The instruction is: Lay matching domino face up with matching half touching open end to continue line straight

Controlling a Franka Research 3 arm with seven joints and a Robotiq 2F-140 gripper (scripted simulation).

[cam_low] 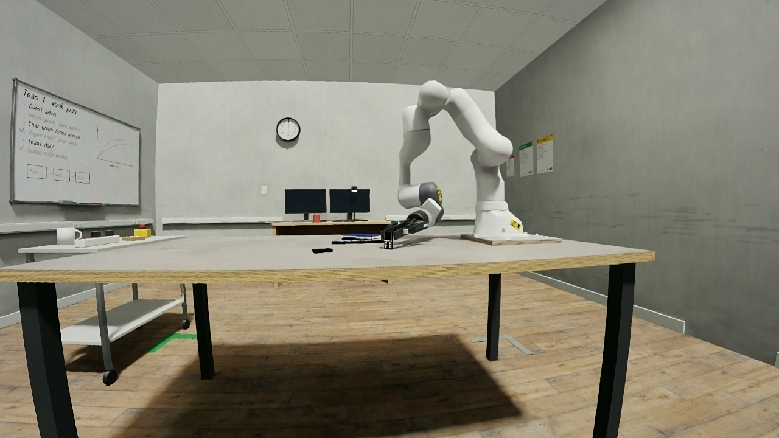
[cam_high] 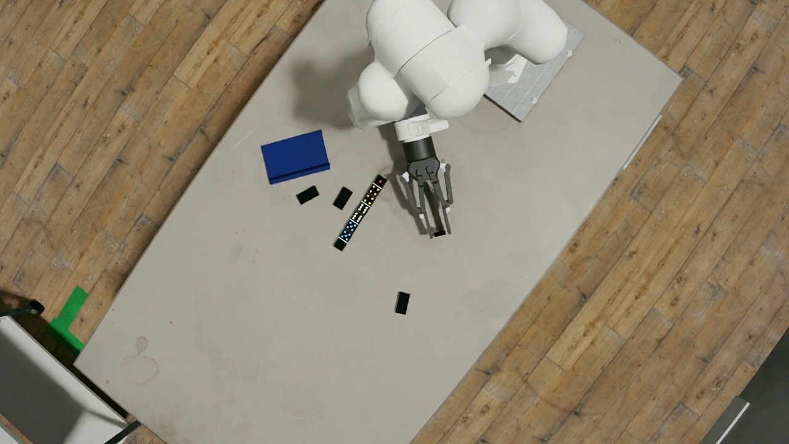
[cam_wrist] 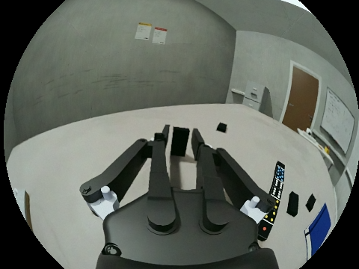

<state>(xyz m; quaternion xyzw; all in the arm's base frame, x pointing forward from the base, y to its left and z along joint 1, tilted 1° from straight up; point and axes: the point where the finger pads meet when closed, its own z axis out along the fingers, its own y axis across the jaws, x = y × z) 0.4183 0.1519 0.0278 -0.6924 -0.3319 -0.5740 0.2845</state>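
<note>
Right now my hand is 20 mm short of the domino, 20 mm to the right of it and 20 mm above it. From my hand the other things lie so: blue book: 90 mm ahead, 400 mm to the right, 40 mm below.
</note>
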